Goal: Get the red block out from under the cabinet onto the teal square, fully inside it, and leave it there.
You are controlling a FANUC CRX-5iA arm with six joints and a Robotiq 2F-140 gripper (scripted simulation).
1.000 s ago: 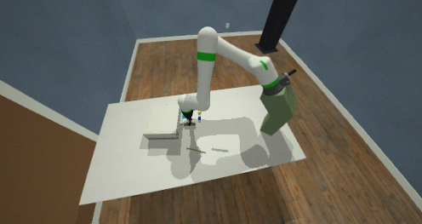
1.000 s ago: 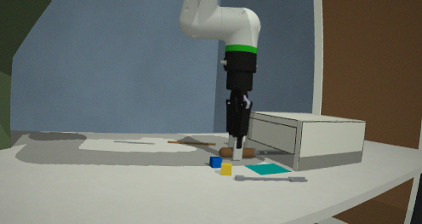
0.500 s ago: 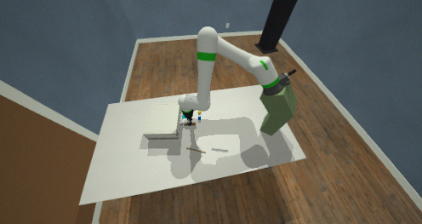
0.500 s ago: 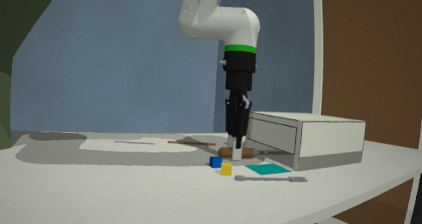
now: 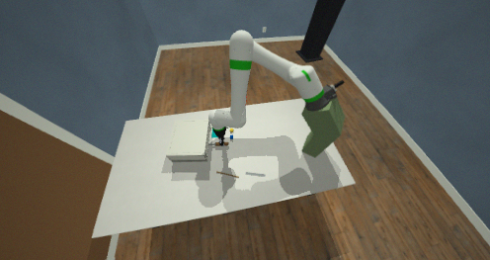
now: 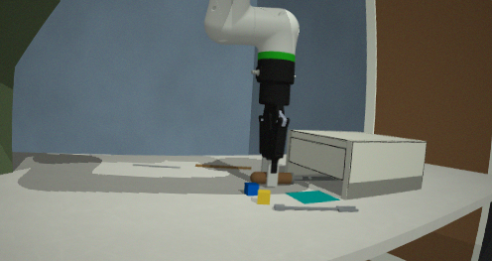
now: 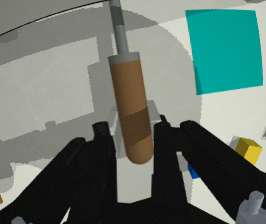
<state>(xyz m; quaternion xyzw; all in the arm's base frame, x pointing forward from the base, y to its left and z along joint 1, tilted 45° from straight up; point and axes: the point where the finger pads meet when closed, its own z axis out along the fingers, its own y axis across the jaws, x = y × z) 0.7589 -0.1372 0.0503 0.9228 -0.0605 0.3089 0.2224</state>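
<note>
Right now my hand is 90 mm past the blue block, 40 mm to the left of it and 30 mm above it. Round my hand: teal square: 130 mm to the right, 40 mm below, 20 mm ahead; then yellow cube: 110 mm to the right, 110 mm behind, 30 mm below; then hooked tool: 130 mm ahead, 80 mm to the right, 20 mm below.
</note>
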